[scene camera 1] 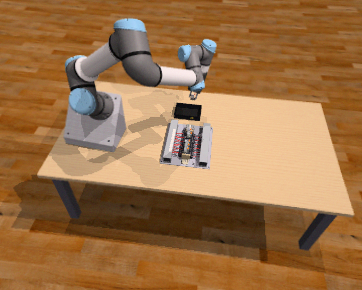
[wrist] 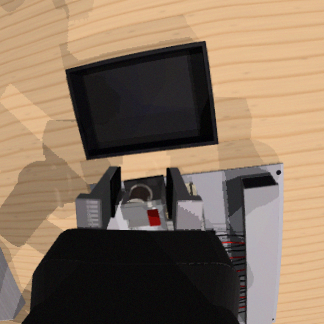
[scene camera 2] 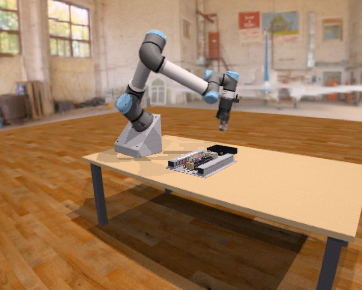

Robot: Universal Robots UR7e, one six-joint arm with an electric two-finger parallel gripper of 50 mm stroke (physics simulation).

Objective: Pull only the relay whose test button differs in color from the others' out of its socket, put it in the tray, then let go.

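Places are measured from the arm's base along level axes (x ahead, y left, z up), in millimetres.
Pixels of known places: gripper, between the fingertips: (scene camera 1: 192, 97) (wrist: 143, 182) (scene camera 2: 222, 129); arm's base, origin of its link: (scene camera 1: 100, 106) (scene camera 2: 144, 122).
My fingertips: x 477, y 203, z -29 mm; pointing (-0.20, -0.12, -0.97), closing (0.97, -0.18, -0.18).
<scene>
For each thing: its top centre in the pictures, then the offset to it from my fingertips. Level surfaces: height alone.
- relay, centre of its top: (wrist: 135, 219) dx +2, dy -8, dz +34 mm
- black tray, centre of its top: (wrist: 139, 104) (scene camera 1: 188, 109) (scene camera 2: 222, 147) dx -25, dy +40, dz -127 mm
- relay panel, centre of its top: (wrist: 194, 270) (scene camera 2: 202, 163) (scene camera 1: 187, 143) dx +10, dy -222, dz -152 mm
- right duct, centre of its top: (wrist: 260, 280) (scene camera 2: 216, 160) (scene camera 1: 205, 141) dx +107, dy -219, dz -120 mm
- wooden table, height of its surface: dz -162 mm
My gripper (scene camera 1: 193, 95) (scene camera 2: 223, 127) (wrist: 143, 182) is shut on a relay with a red test button. The relay (wrist: 136, 214) is a clear and grey block between the two fingers in the wrist view. The gripper hangs in the air above the table, well above the tray's height. The black tray (scene camera 1: 186, 117) (scene camera 2: 222, 149) (wrist: 152, 151) lies on the table, beside the far end of the relay panel (scene camera 1: 163, 160) (wrist: 214, 196); its inside looks empty in the wrist view. The sockets and other relays are too small to tell apart in the scene views and are mostly hidden in the wrist view.
Two raised grey cable ducts run along the panel's sides; the right duct (scene camera 1: 205, 145) (wrist: 262, 240) shows beside red and black wires. The robot's grey base (scene camera 1: 95, 131) (scene camera 2: 140, 142) stands on the left part of the wooden table (scene camera 1: 270, 150) (scene camera 2: 300, 185).
</scene>
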